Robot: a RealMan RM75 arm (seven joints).
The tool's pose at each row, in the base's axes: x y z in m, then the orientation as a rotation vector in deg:
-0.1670 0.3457 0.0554 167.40 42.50 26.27
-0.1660 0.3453 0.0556 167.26 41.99 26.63
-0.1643 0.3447 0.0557 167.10 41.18 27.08
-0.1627 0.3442 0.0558 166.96 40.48 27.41
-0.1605 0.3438 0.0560 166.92 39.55 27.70
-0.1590 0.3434 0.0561 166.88 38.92 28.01
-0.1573 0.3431 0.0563 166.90 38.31 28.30
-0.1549 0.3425 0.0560 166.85 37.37 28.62
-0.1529 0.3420 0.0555 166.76 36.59 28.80
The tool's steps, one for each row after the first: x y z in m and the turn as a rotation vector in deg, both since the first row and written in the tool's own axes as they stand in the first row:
0.0007 0.0008 0.0001 -0.30 0.18 0.28
0.0019 0.0021 0.0006 -0.71 0.39 0.74
0.0030 0.0033 0.0010 -1.07 0.53 1.13
0.0047 0.0047 0.0015 -1.40 0.64 1.69
0.0058 0.0057 0.0019 -1.64 0.79 2.07
0.0071 0.0068 0.0022 -1.81 0.94 2.46
0.0088 0.0084 0.0032 -2.14 1.07 3.03
0.0101 0.0096 0.0043 -2.46 1.12 3.49

